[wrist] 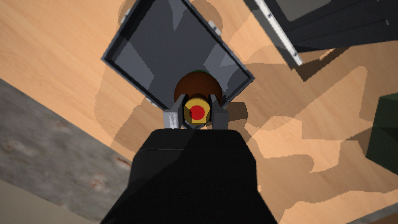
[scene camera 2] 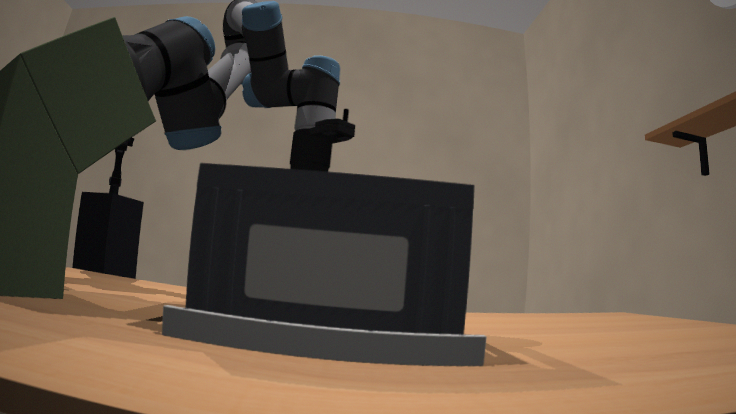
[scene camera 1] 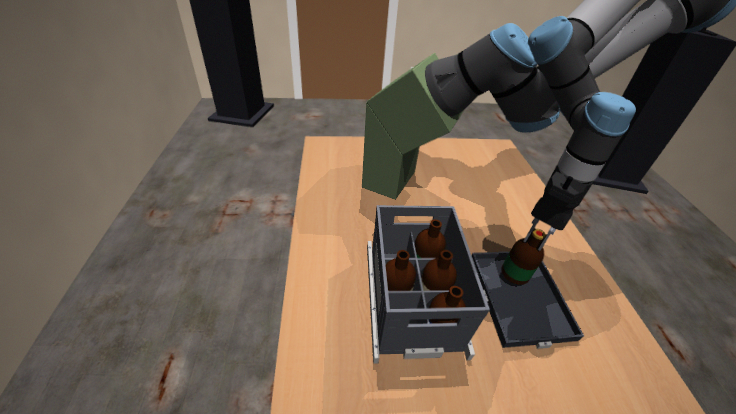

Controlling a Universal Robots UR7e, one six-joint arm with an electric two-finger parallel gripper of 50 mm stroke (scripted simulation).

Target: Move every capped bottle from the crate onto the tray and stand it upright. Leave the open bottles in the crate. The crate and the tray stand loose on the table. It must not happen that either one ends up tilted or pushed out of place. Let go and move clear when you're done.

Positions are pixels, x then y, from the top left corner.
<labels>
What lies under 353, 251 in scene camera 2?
A crate.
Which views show the brown capped bottle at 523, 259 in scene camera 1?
The wrist view and scene camera 1 only.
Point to a crate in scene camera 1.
404, 324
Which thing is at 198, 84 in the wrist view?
A brown capped bottle.
</labels>
